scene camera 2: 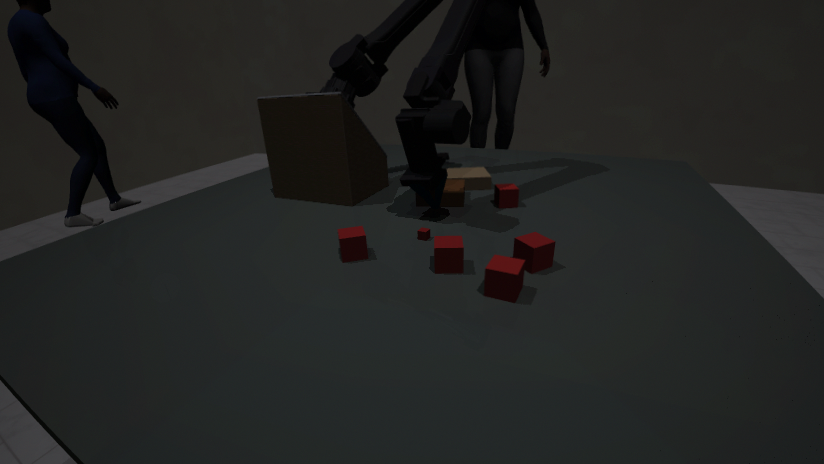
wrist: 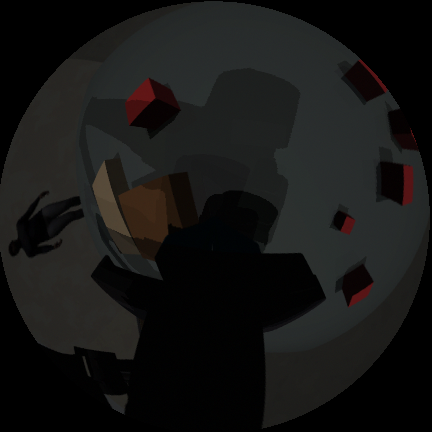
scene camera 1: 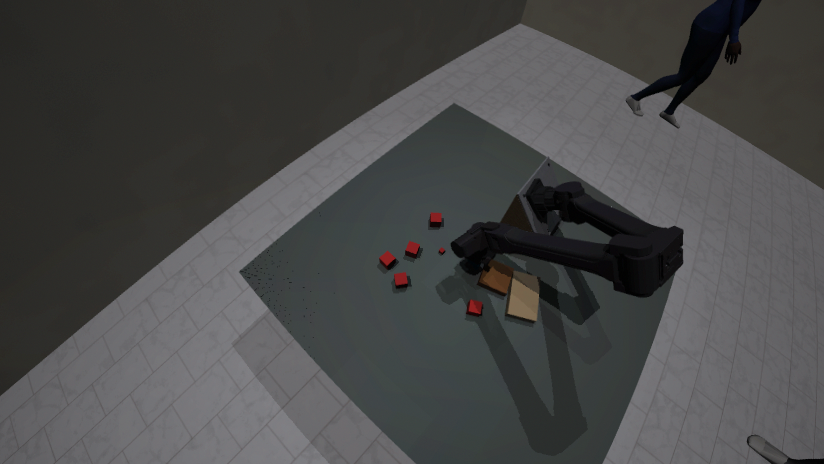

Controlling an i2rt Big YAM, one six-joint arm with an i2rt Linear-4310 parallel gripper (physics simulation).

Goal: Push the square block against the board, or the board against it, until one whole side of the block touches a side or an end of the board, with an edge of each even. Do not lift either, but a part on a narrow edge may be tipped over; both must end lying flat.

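Places are measured from the arm's base along level axes (x ahead, y left, z up), in centimetres.
Pixels of known places: gripper, fingertip midpoint: point(scene camera 2: 435, 208) point(wrist: 214, 221) point(scene camera 1: 476, 268); arm's base, origin of the base link: point(scene camera 2: 329, 116) point(scene camera 1: 536, 199).
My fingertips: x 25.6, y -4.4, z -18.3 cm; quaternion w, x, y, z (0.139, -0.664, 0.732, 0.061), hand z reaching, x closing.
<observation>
Ahead of a thing's pixels: the offset from my fingertips to its top centre. Level surfaces: height alone.
The brown square block {dx -0.8, dy +7.0, dz +2.8 cm} point(scene camera 1: 495, 278) point(scene camera 2: 453, 193) point(wrist: 146, 209) lies flat on the dark table {dz -0.4 cm} point(scene camera 1: 403, 357). The lighter tan board {dx -0.4, dy +18.5, dz +2.8 cm} point(scene camera 1: 522, 298) point(scene camera 2: 469, 175) point(wrist: 104, 192) lies flat right beside it, on its far side from the gripper. Their sides look to be touching, and the block sits toward one end of the board. I cannot tell whether their edges are even. My gripper point(scene camera 1: 469, 267) point(scene camera 2: 435, 212) point(wrist: 214, 221) is shut and empty, low at the table, right at the block's free side. Its tips are dark and hard to see.
Several red cubes lie about: one near the board point(scene camera 1: 474, 307) point(scene camera 2: 506, 195), a tiny one {dx +2.1, dy -13.9, dz +1.3 cm} point(scene camera 1: 441, 250) point(scene camera 2: 424, 233), others to the left point(scene camera 1: 401, 280) point(scene camera 1: 412, 249). A brown wedge-shaped stand point(scene camera 1: 515, 214) point(scene camera 2: 311, 146) holds the arm's base. People point(scene camera 1: 691, 57) point(scene camera 2: 57, 115) walk off the table.
</observation>
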